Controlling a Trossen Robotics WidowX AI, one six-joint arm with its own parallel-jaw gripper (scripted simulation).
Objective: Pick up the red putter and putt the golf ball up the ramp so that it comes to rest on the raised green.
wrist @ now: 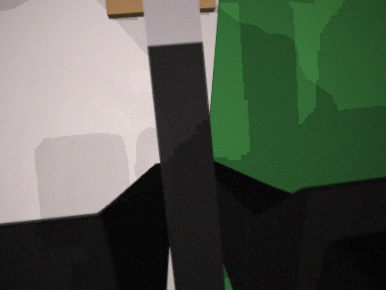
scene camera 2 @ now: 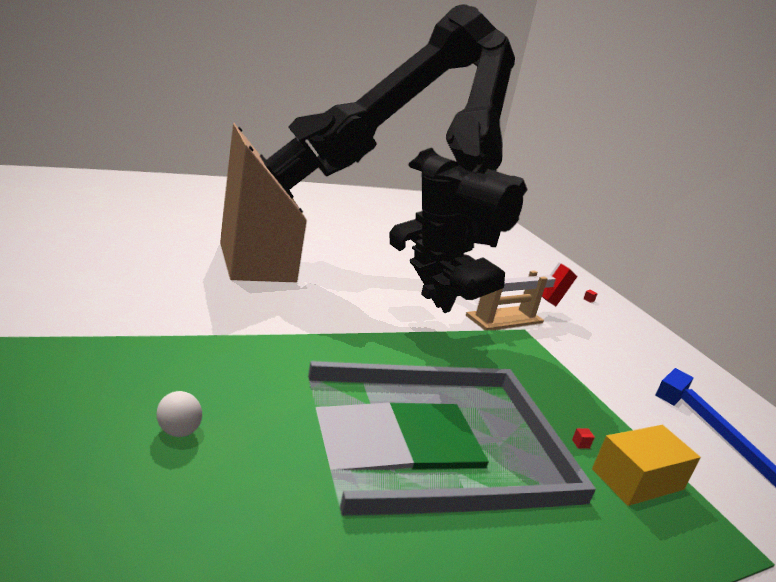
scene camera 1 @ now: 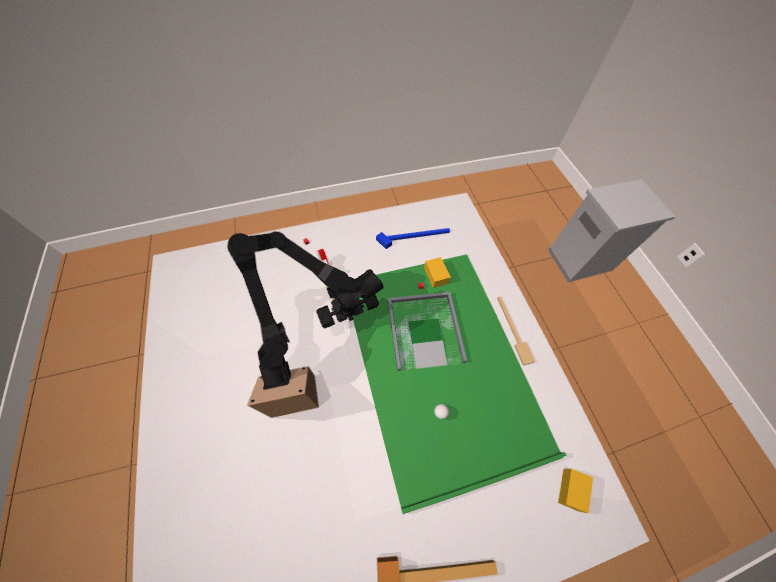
Labels:
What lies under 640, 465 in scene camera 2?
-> A yellow block.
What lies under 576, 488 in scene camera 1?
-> A yellow block.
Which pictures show the gripper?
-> The wrist view, scene camera 2 and scene camera 1: all of them.

